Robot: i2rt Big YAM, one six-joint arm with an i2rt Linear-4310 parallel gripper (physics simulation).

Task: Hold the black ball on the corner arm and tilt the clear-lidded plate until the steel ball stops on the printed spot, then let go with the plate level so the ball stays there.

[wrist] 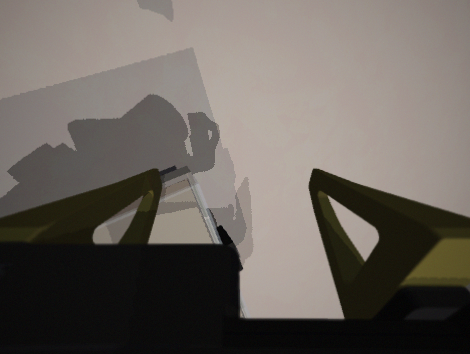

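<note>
The clear-lidded plate (201, 206) shows in part at lower left of centre: a pale surface, a see-through edge and one corner, partly behind the left finger and the dark gripper body. A small black part (225, 235) sits at its right edge; whether it belongs to the corner arm cannot be told. The black ball, the steel ball and the printed spot do not show. My gripper (235, 177) is open with nothing between its fingers. Its left fingertip overlaps the plate's far corner in the view; its right finger is well to the right of the plate.
The pale table top (320, 100) lies beyond the plate. Shadows of the arm and a straight-edged shape fall on it at the left and centre. The dark gripper body covers the bottom of the view.
</note>
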